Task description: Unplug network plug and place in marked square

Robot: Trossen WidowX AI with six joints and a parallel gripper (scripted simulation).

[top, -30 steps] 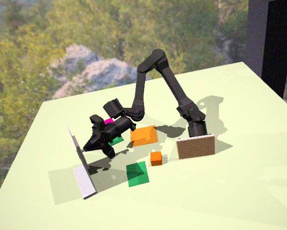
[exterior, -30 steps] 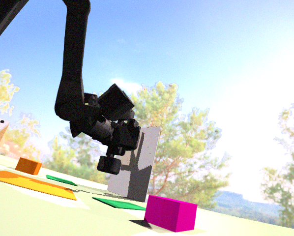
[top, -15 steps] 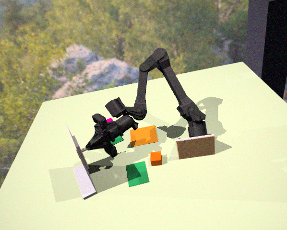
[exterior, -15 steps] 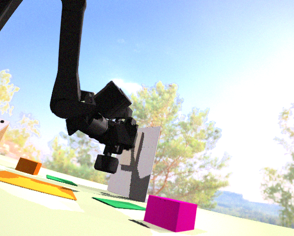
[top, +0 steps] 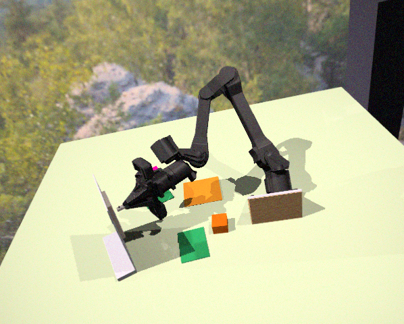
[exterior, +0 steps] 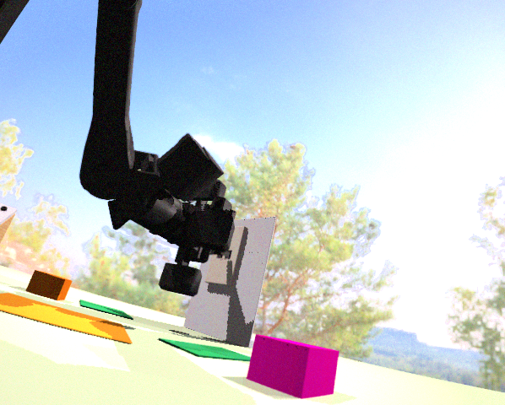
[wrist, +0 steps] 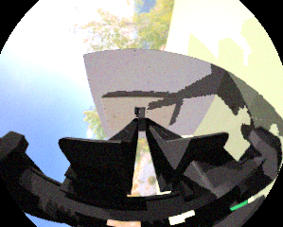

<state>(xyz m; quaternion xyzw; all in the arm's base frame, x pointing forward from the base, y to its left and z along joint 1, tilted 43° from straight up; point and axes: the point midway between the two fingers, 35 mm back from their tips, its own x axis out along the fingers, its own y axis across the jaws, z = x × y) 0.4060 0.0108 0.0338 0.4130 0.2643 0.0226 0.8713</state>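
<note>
My gripper tip is now 22 cm past the orange marked square, 15 cm to the left of it and 15 cm above it. The rest, counted from my gripper tip: orange cube 23 cm behind, 13 cm below, 2 cm to the left; then network plug 1 cm ahead; then upright panel 5 cm below, 4 cm ahead, 2 cm to the left.
</note>
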